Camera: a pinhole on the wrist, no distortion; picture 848 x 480 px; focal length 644.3 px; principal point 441.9 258.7 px. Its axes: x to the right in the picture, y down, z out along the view. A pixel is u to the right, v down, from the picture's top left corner.
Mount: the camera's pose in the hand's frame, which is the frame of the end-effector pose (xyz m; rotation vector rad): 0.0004 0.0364 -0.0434 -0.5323 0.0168 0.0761
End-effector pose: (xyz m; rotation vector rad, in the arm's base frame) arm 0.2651 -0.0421 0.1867 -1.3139 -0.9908 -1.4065
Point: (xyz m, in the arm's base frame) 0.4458 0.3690 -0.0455
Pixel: 11 5
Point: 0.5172 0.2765 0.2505
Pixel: 483 107
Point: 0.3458 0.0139 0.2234
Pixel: 600 41
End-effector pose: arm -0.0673 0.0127 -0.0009 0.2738 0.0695 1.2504
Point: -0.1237 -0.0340 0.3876
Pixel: 390 60
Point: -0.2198 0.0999 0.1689
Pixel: 600 433
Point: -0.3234 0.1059 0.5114
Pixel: 511 324
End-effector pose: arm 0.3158 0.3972 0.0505 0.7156 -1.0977 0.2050
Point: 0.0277 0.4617 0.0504
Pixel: 95 340
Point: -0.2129 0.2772 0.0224
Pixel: 108 85
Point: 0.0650 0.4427 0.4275
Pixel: 780 380
